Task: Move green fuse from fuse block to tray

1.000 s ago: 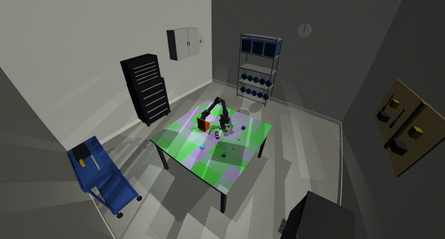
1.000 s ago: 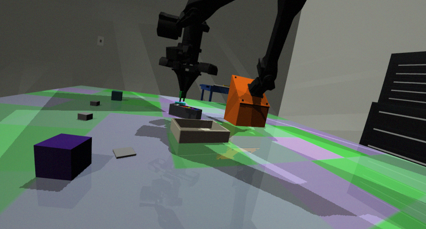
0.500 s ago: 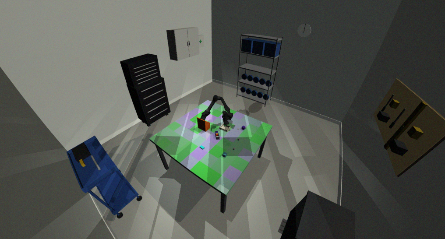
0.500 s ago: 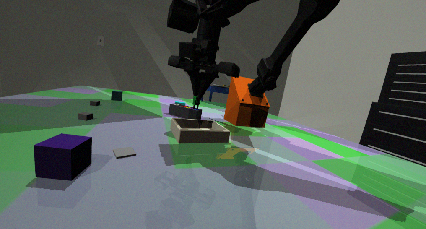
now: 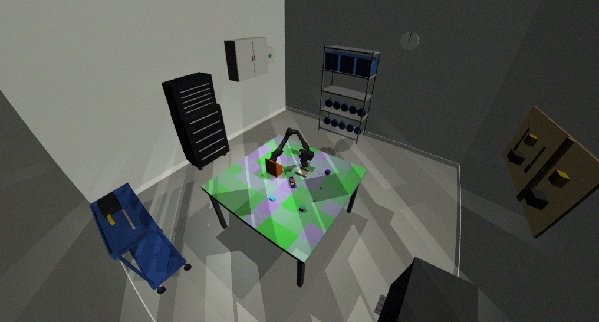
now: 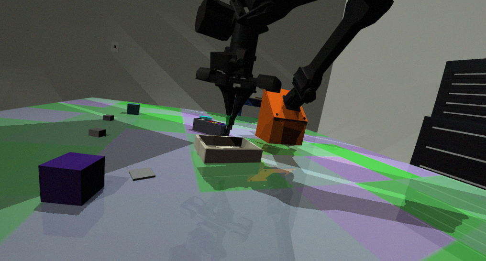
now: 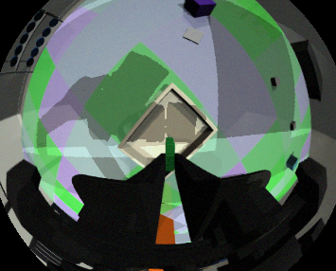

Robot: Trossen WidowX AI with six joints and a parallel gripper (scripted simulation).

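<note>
The beige tray lies 8 cm below my gripper tip. Round my gripper tip: flat grey tile (16 cm ahead, 10 cm to the left, 9 cm below); green fuse (1 cm below); purple cube (22 cm ahead, 15 cm to the left, 7 cm below).
</note>
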